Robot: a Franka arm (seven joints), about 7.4 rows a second.
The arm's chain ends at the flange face. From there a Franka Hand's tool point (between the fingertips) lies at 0.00 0.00 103.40 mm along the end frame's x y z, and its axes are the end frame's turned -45 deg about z.
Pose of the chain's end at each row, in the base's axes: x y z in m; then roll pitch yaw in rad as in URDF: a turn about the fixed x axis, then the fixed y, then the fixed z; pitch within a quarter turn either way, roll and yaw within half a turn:
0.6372 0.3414 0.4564 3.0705 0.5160 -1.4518
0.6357 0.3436 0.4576 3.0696 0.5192 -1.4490
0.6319 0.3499 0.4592 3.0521 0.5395 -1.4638
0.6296 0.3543 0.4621 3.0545 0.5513 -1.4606
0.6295 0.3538 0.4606 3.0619 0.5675 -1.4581
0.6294 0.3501 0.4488 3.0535 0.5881 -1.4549
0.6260 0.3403 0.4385 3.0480 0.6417 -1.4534
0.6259 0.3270 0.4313 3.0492 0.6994 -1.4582
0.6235 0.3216 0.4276 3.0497 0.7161 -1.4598
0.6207 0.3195 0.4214 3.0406 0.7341 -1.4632
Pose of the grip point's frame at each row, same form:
0.6239 0.3911 0.3667 -2.8033 0.4034 -0.5778
0.6221 0.3935 0.3681 -2.8012 0.4061 -0.5737
0.6171 0.4015 0.3708 -2.7946 0.4307 -0.5770
0.6147 0.4069 0.3744 -2.7831 0.4365 -0.5702
0.6151 0.4079 0.3737 -2.7648 0.4418 -0.5639
0.6138 0.4058 0.3631 -2.7517 0.4601 -0.5504
0.6092 0.4004 0.3560 -2.7069 0.4963 -0.5251
0.6090 0.3918 0.3525 -2.6528 0.5295 -0.5040
0.6066 0.3877 0.3499 -2.6366 0.5388 -0.4978
0.6029 0.3869 0.3450 -2.6238 0.5546 -0.4885

